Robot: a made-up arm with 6 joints.
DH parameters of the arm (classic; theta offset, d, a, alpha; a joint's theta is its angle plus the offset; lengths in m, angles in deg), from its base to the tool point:
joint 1: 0 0.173 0 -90
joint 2: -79.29 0 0.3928 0
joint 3: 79.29 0 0.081 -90
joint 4: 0 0.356 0 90
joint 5: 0 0 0.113 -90
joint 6: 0 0.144 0 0
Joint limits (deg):
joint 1: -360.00..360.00
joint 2: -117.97..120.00
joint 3: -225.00..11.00
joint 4: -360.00..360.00
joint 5: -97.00..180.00
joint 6: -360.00..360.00
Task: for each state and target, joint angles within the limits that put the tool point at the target. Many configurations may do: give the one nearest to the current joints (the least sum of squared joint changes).
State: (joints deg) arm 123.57 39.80 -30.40 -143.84 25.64 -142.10
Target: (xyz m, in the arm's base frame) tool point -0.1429 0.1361 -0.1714
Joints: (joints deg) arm 129.38 53.90 -31.41 -142.79 25.54 -142.10
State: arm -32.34 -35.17 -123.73 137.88 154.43 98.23
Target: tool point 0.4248 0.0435 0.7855
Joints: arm -13.37 7.42 -106.63 128.09 140.85 98.23
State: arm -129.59 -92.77 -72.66 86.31 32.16 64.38
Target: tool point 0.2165 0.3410 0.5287
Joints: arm -143.08 -117.97 -55.25 98.94 -13.91 64.38
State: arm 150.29 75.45 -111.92 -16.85 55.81 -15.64
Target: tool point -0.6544 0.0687 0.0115
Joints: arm 175.91 45.71 -89.94 -11.39 75.30 -15.64
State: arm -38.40 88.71 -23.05 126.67 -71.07 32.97
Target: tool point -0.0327 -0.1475 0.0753
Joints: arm -42.12 89.21 -11.74 132.28 -66.01 32.97
